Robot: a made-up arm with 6 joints.
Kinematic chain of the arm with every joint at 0, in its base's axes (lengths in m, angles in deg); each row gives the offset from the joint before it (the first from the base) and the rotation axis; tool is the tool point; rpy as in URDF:
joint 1: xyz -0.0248 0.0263 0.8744 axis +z
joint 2: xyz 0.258 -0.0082 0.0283 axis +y
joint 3: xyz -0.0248 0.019 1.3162 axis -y
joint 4: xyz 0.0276 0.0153 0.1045 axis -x
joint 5: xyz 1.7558 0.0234 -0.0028 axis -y
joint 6: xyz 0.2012 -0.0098 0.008 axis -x
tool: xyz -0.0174 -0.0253 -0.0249 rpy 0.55 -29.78 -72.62
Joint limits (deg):
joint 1: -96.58..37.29
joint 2: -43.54..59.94
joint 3: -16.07..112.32
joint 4: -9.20..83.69
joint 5: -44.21..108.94
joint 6: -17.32..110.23
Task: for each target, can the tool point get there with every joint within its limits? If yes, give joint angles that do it. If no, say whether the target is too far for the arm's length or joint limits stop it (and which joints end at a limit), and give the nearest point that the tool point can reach.
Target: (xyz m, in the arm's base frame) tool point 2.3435 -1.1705 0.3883
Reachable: yes | joints -29.77 51.76 2.51 73.35 41.54 38.42
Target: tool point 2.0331 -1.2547 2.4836
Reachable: yes | joints -32.11 12.09 14.01 -1.54 32.00 83.43
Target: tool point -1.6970 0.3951 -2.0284
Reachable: no: joint limits stop it (at a limit: joint 1, joint 2, joint 3, joint 5, joint 6) | nearest point -0.2920 -1.7825 -0.2632 | short by 3.136 m
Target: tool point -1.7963 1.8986 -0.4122
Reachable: no: joint limits stop it (at a limit: joint 2, joint 3, joint 6) | nearest point -1.6410 1.7344 2.2887 | short by 2.710 m
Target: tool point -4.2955 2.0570 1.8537
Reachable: no: too far | nearest point -2.2988 1.1076 2.4289 | short by 2.285 m
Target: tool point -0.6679 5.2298 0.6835
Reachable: no: too far | nearest point -0.3310 2.5035 2.3775 | short by 3.227 m
